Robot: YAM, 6 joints.
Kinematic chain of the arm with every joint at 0, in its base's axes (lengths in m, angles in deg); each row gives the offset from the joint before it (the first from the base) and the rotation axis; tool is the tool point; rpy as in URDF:
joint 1: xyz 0 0 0.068 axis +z
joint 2: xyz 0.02 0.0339 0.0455 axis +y
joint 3: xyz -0.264 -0.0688 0 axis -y
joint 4: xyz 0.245 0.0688 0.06 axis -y
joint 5: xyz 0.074 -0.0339 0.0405 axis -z
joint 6: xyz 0.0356 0 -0.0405 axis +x
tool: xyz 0 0 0 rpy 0 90 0
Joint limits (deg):
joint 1: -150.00..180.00
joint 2: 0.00..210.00
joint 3: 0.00..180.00
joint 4: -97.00..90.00
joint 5: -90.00..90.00
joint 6: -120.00..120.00
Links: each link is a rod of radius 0.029 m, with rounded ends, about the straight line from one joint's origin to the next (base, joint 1, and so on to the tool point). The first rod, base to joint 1, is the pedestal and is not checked.
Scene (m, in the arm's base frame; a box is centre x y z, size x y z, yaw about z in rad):
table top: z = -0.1
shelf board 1: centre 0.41 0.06 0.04 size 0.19 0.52 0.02 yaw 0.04
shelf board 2: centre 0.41 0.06 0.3 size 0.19 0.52 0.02 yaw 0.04
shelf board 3: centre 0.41 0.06 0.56 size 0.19 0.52 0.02 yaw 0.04
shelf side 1: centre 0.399 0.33 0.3 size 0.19 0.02 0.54 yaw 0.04
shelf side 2: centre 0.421 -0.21 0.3 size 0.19 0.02 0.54 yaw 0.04
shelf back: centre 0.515 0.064 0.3 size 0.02 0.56 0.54 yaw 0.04
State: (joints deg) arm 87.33 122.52 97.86 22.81 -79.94 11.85
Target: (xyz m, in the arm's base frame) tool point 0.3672 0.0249 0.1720
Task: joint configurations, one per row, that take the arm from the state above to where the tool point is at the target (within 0.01 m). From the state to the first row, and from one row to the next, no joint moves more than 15 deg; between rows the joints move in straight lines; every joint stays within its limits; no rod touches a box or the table.
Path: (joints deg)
1: 77.55 115.29 85.03 16.64 -82.46 24.13
2: 67.78 108.07 72.19 10.46 -84.97 36.41
3: 58.00 100.84 59.36 4.29 -87.48 48.69
4: 48.23 93.62 46.53 -1.88 -90.00 60.97
5: 35.76 97.12 49.40 1.95 -88.88 48.69
6: 23.29 100.62 52.26 5.79 -87.76 36.41
7: 10.82 104.12 55.13 9.62 -86.64 24.13
8: -1.65 107.63 58.00 13.45 -85.52 11.85

